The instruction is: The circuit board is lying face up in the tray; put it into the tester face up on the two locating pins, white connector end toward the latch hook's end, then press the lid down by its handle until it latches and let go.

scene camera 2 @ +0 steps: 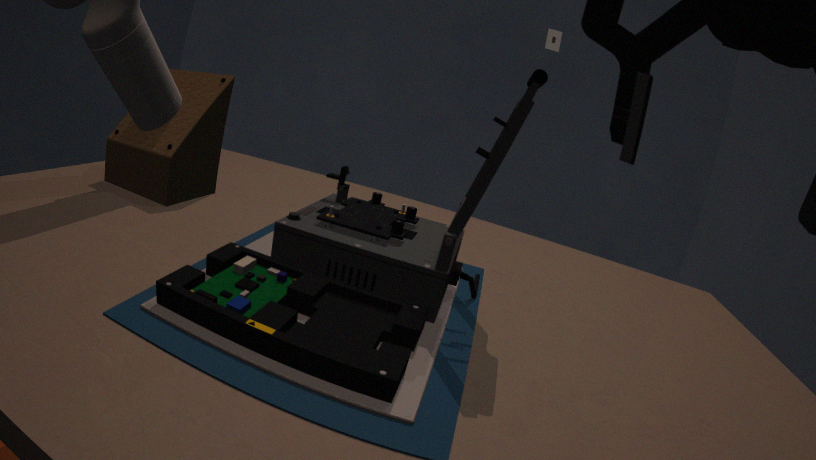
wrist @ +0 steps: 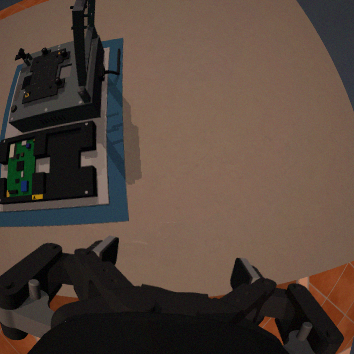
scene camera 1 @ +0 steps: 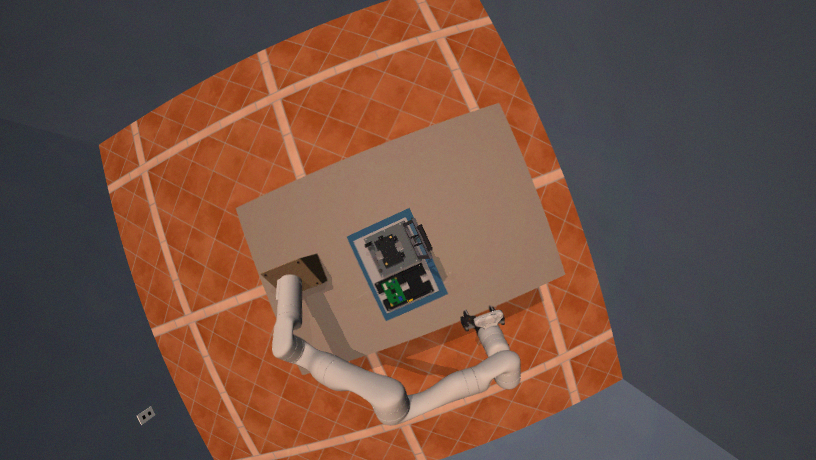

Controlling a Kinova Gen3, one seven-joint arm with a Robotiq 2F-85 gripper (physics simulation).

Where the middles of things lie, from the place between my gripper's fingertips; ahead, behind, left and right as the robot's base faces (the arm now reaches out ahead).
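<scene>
My hand is 100 mm to the right of the green circuit board (scene camera 2: 245, 287), 300 mm past it and 190 mm above it. The tester lid (scene camera 2: 539, 77) is 300 mm to the left of my hand, 150 mm behind it and 30 mm below it. And there's the black pin plate (scene camera 2: 372, 217), which is 270 mm behind my hand, 280 mm to the left of it and 140 mm below it.
</scene>
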